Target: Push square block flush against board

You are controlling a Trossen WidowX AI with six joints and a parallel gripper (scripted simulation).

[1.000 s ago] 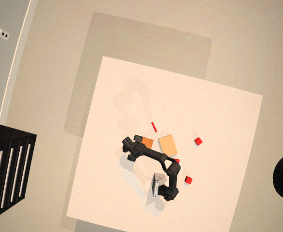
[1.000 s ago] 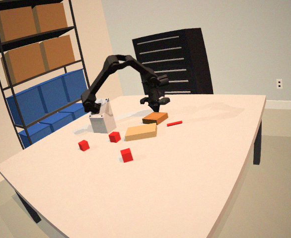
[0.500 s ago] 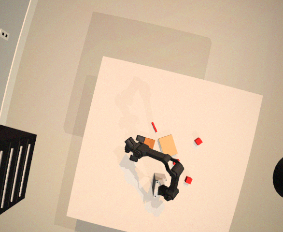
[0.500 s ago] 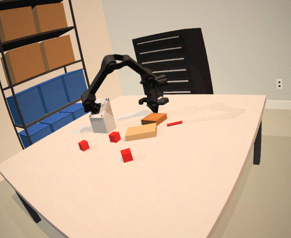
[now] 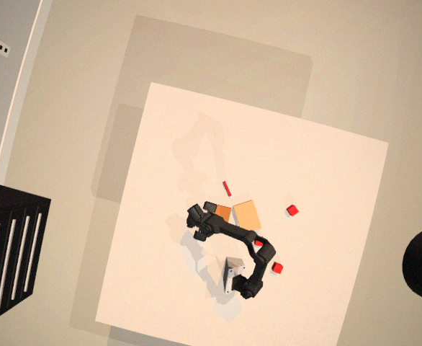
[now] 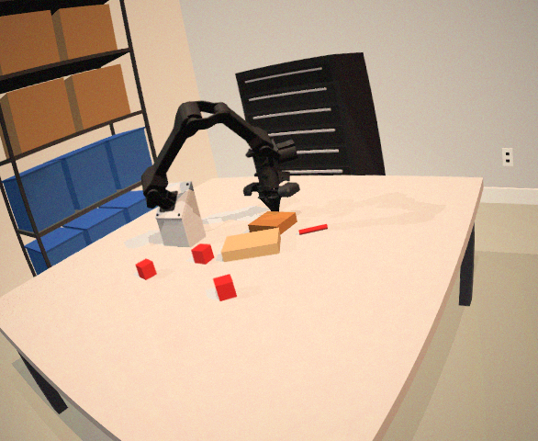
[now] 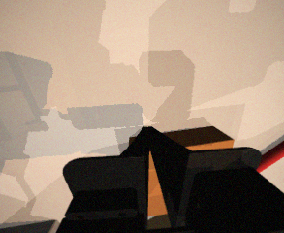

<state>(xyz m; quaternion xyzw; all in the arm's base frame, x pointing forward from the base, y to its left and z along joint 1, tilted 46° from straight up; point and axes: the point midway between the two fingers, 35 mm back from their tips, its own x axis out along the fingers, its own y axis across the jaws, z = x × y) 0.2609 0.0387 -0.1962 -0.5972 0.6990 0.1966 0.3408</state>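
Right now the orange square block is 7 cm to the right of my gripper tip and 2 cm ahead of it. Round my gripper tip: thin red stick (16 cm ahead, 10 cm to the right, 1 cm below); tan board (21 cm to the right, 2 cm ahead).
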